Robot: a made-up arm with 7 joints.
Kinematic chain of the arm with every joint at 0, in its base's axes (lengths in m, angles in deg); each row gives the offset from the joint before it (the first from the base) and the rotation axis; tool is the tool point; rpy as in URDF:
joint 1: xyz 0 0 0.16 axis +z
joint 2: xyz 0 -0.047 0.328 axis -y
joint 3: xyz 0 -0.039 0.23 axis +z
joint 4: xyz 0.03 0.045 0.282 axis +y
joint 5: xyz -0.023 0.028 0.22 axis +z
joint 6: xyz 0 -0.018 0.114 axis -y
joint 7: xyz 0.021 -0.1 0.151 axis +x
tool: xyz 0 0 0 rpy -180 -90 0
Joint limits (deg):
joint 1: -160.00..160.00
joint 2: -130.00..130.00
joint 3: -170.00..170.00
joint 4: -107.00..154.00
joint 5: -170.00..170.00
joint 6: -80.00..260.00
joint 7: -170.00..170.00
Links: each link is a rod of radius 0.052 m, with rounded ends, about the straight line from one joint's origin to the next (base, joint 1, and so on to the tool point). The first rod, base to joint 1, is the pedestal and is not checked.
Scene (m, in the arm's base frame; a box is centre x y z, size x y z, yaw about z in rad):
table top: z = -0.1
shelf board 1: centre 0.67 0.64 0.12 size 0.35 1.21 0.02 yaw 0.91
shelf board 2: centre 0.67 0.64 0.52 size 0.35 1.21 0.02 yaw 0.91
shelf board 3: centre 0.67 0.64 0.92 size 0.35 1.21 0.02 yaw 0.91
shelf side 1: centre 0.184 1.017 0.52 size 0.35 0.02 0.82 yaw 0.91
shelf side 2: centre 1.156 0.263 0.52 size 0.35 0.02 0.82 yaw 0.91
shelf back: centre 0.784 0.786 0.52 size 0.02 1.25 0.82 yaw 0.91
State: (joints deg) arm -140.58 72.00 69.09 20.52 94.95 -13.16 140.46
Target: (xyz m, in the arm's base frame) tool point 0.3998 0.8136 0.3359
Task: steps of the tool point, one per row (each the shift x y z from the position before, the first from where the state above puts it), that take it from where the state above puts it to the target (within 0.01 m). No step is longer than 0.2 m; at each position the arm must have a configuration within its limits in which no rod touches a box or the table.
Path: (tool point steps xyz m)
1: -0.0271 -0.0555 0.0159
2: -0.0380 -0.0564 0.0057
3: -0.0480 -0.0554 -0.0055
4: -0.0573 -0.0519 -0.0161
5: -0.0497 0.1267 -0.0901
6: -0.0830 0.1064 -0.0882
7: -0.1077 0.0765 -0.0843
8: -0.1213 0.0407 -0.0783
9: -0.1228 0.0037 -0.0705
10: 0.0518 0.0761 0.0067
11: 0.0488 0.0677 0.0047
12: 0.0454 0.0584 0.0013
13: 0.0411 0.0484 -0.0035
14: 0.0367 0.0375 -0.0092

